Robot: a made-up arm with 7 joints.
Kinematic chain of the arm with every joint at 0, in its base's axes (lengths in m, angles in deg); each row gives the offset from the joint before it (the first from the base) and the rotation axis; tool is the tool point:
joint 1: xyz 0 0 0.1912 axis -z
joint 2: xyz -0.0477 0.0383 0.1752 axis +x
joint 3: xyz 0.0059 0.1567 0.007 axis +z
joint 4: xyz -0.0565 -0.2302 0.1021 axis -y
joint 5: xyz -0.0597 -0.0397 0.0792 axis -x
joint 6: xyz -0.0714 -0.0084 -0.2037 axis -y
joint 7: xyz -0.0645 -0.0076 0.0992 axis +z
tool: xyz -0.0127 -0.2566 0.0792
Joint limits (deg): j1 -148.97..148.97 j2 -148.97..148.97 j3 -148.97..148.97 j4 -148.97..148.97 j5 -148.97..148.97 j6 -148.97..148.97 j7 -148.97..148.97
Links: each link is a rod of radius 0.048 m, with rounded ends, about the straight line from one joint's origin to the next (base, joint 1, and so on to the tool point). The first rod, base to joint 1, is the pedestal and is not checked.
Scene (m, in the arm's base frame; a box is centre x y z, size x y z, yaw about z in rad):
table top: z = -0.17
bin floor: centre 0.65 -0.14 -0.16 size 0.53 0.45 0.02 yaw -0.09
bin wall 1: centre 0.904 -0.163 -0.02 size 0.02 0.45 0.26 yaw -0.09
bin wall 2: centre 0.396 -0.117 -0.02 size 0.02 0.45 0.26 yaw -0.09
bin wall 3: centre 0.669 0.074 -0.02 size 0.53 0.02 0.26 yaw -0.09
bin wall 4: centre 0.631 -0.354 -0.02 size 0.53 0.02 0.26 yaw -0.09
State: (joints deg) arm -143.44 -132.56 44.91 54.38 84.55 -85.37 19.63
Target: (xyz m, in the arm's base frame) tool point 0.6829 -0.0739 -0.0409
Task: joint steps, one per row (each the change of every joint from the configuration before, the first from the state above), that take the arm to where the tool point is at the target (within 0.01 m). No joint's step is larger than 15 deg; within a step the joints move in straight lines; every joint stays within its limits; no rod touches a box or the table.
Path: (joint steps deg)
1: -0.79 -2.34 -14.01 8.70 6.35 -4.22 1.12
2: -0.79 -2.35 -14.01 8.70 6.34 -4.22 1.12
3: -0.79 -2.34 -14.01 8.70 6.35 -4.22 1.12
4: -0.79 -2.35 -14.01 8.70 6.34 -4.22 1.12
5: -0.79 -2.34 -14.01 8.70 6.35 -4.22 1.12
6: -0.79 -2.35 -14.01 8.70 6.34 -4.22 1.12
7: -0.79 -2.34 -14.01 8.70 6.35 -4.22 1.12
8: 0.00 0.00 -5.64 -11.36 -2.53 -0.63 1.47
9: 0.00 0.00 -5.65 -11.36 -2.53 -0.64 1.48
10: 0.00 0.00 -5.65 -11.36 -2.53 -0.63 1.48

